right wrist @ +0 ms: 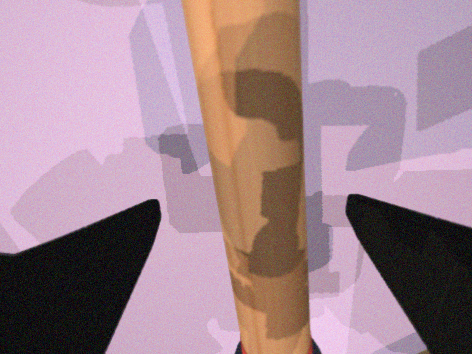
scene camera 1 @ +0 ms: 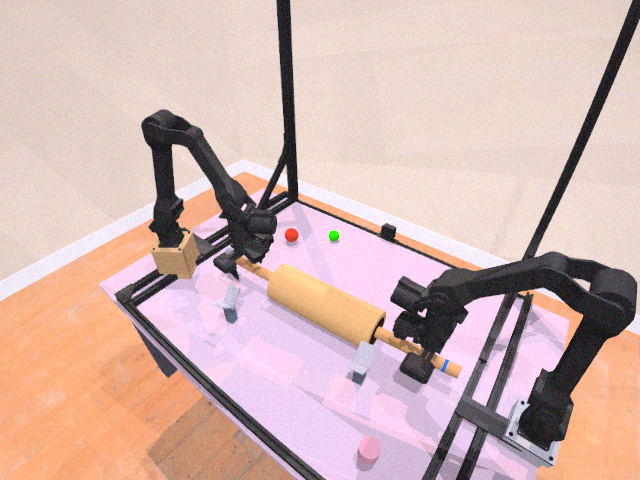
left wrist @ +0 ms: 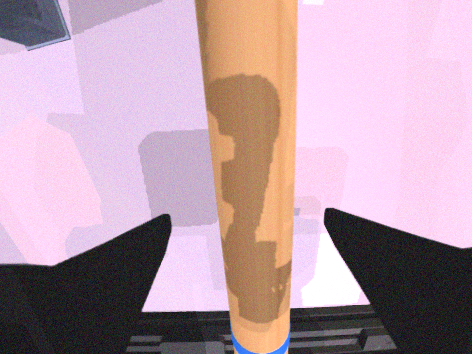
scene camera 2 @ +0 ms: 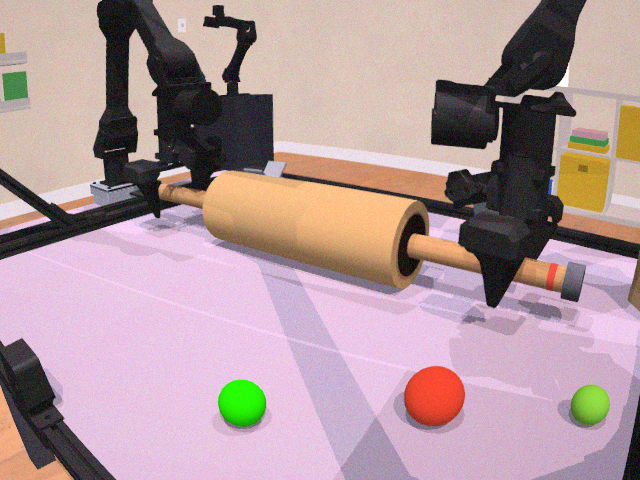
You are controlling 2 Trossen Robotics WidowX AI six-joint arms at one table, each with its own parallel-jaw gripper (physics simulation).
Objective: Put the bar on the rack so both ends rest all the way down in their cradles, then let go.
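Seen in the pictures: left gripper, fingertip midpoint: [left wrist: 248, 218] [scene camera 2: 178, 211]; right gripper, fingertip midpoint: [right wrist: 252, 205] [scene camera 1: 249, 270] [scene camera 2: 506, 292]; left arm's base, origin of the base link: [scene camera 1: 536, 429] [scene camera 2: 117, 182]; right arm's base, origin of the base link: [scene camera 1: 171, 240].
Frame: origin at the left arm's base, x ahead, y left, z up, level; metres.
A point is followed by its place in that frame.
The bar [scene camera 1: 325, 304] {x 0.517, y 0.046, z 0.058 m} [scene camera 2: 310, 227] {x 0.589, y -0.027, z 0.027 m} [left wrist: 250, 55] {x 0.332, y 0.000, z 0.027 m} [right wrist: 257, 150] {x 0.783, y 0.043, z 0.026 m} is a thick tan roller with thinner wooden ends; it lies on the table beside the rack. Two grey cradles of the rack, one at the left [scene camera 1: 231, 305] {x 0.721, y 0.183, z 0.021 m} and one at the right [scene camera 1: 363, 356] {x 0.370, y 0.094, z 0.034 m}, stand nearer the front in scene camera 1; neither holds the bar. My left gripper [scene camera 1: 431, 353] [scene camera 2: 178, 195] {x 0.261, y -0.007, z -0.018 m} [left wrist: 248, 218] {x 0.261, y -0.007, z -0.018 m} is open, its fingers on either side of the blue-banded end. My right gripper [scene camera 1: 248, 266] {x 0.820, y 0.044, z -0.017 m} [scene camera 2: 516, 273] {x 0.820, y 0.044, z -0.017 m} [right wrist: 252, 205] {x 0.820, y 0.044, z -0.017 m} is open, its fingers astride the red-banded end, which has a dark cap.
A red ball [scene camera 1: 291, 235] {x 0.831, y -0.156, z -0.004 m} [scene camera 2: 434, 395] {x 0.852, y -0.187, z -0.003 m} and a green ball [scene camera 1: 333, 235] {x 0.726, y -0.254, z -0.011 m} [scene camera 2: 241, 403] {x 0.745, y -0.275, z -0.011 m} lie behind the bar in scene camera 1. A lighter green ball [scene camera 2: 589, 404] {x 0.958, y -0.114, z -0.015 m} shows in scene camera 2. A pink cylinder [scene camera 1: 369, 449] {x 0.254, y 0.235, z -0.005 m} stands near the front edge. Black rails border the table.
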